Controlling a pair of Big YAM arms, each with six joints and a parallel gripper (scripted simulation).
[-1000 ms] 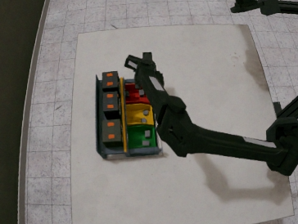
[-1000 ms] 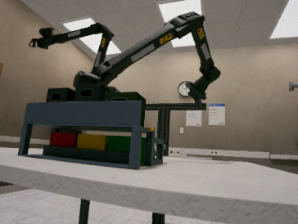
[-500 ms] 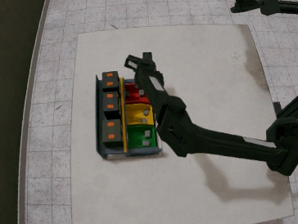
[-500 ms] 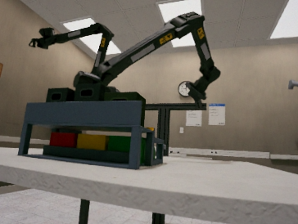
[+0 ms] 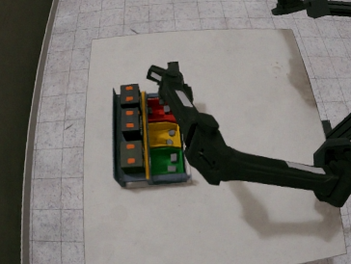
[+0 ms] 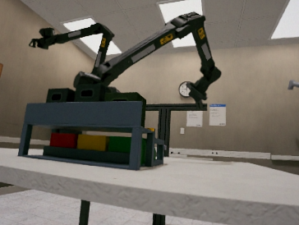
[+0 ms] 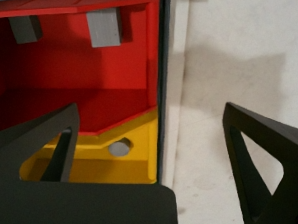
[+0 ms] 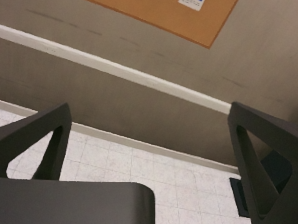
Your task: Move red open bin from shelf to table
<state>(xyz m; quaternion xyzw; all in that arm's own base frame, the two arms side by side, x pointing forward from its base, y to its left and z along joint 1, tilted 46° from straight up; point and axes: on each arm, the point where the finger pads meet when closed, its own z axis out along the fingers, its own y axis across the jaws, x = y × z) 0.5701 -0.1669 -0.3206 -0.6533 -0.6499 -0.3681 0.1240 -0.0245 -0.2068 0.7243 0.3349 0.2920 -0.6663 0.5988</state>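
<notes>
Now: the red bin 8 cm below my left hand and 8 cm ahead of it. Round my left hand: green bin 23 cm to the left, 8 cm below, 7 cm ahead; yellow bin 11 cm to the left, 8 cm below, 8 cm ahead.
</notes>
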